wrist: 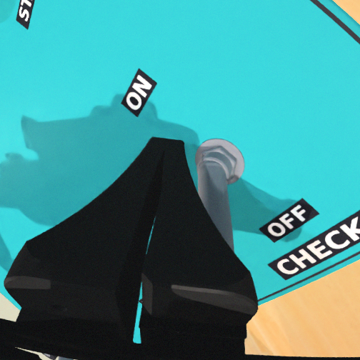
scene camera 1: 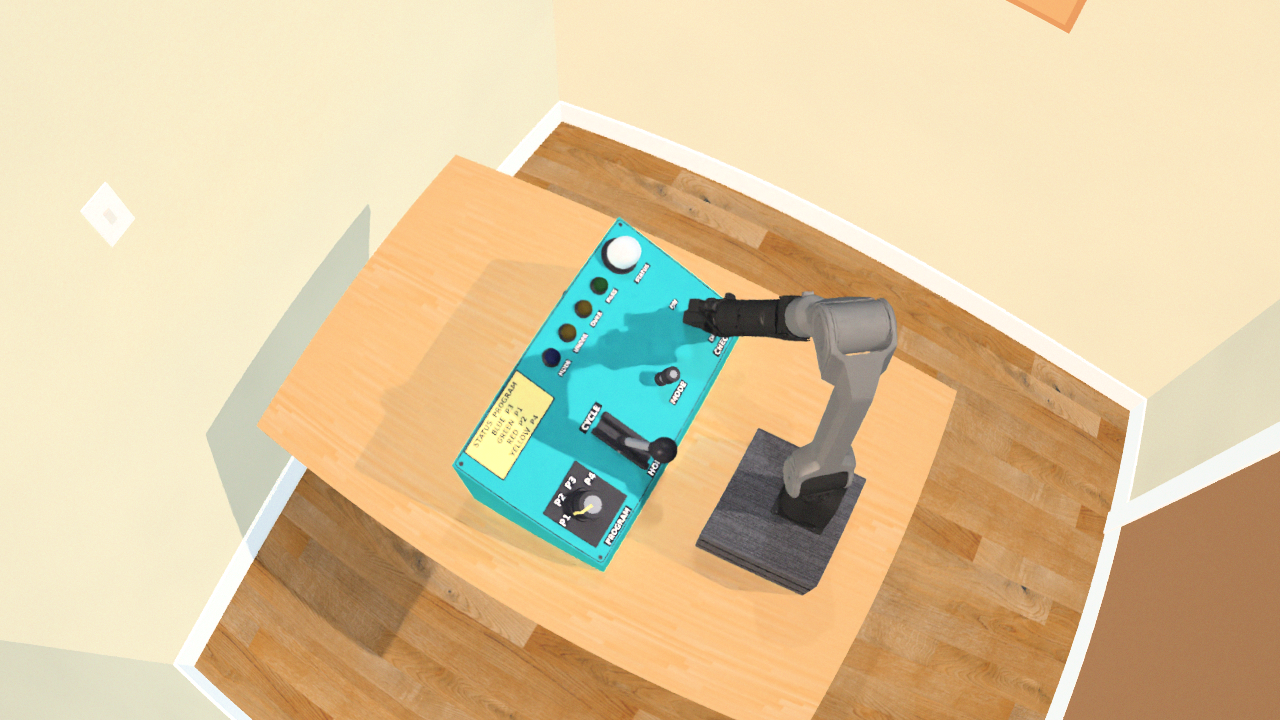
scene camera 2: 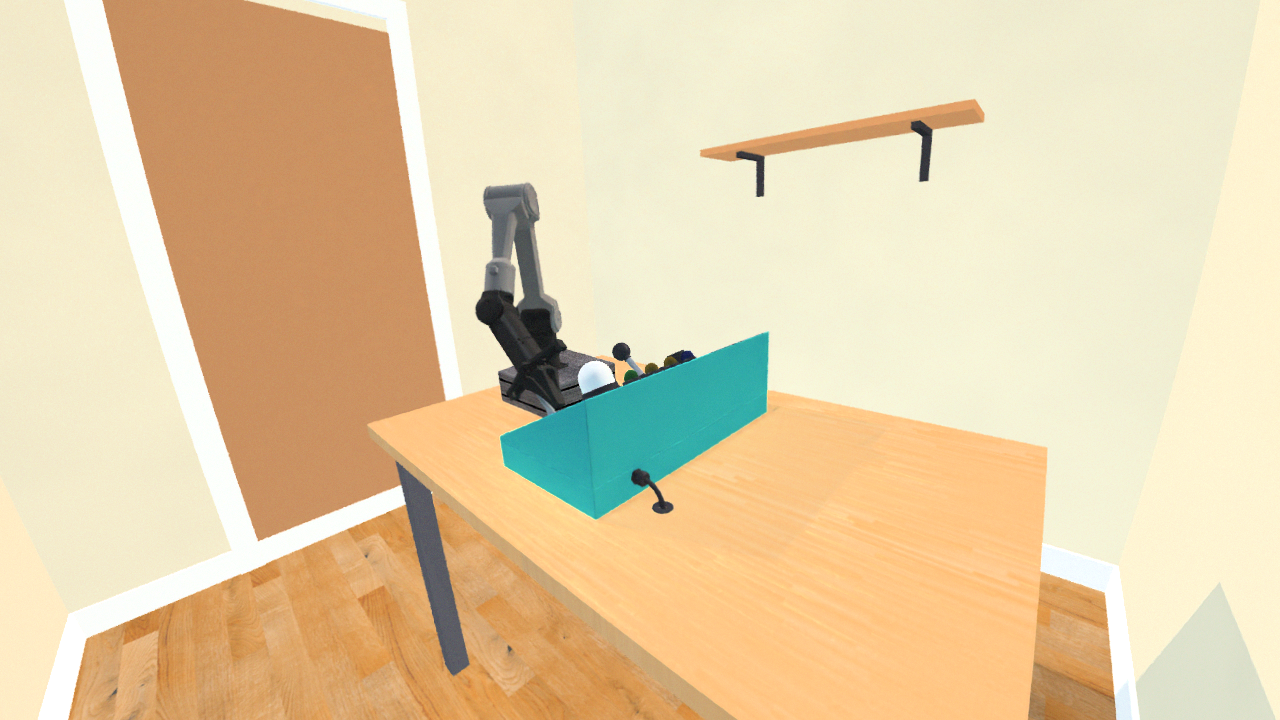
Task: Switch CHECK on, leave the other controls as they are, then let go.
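Note:
The teal control panel (scene camera 1: 529, 488) (scene camera 2: 680, 420) (wrist: 225, 75) lies on the table. In the wrist view the grey CHECK lever (wrist: 215, 200) rises from a round collar between the ON label (wrist: 139, 92) and the OFF label (wrist: 289, 220). Its upper end is hidden behind the right finger, so its exact setting is hard to tell. My gripper (scene camera 1: 687, 316) (scene camera 2: 552, 398) (wrist: 165, 157) is shut with nothing between its fingertips. It is low over the panel, right beside the lever, on the lever's left in the wrist view. I cannot tell whether they touch.
The MODE lever (scene camera 1: 666, 376) stands near the gripper. The CYCLE lever (scene camera 1: 662, 449) leans toward the robot's side. The PROGRAM knob (scene camera 1: 586, 505) is further along. A white STATUS dome (scene camera 1: 622, 254) (scene camera 2: 595, 377) and several small dark lamps line the panel's far side.

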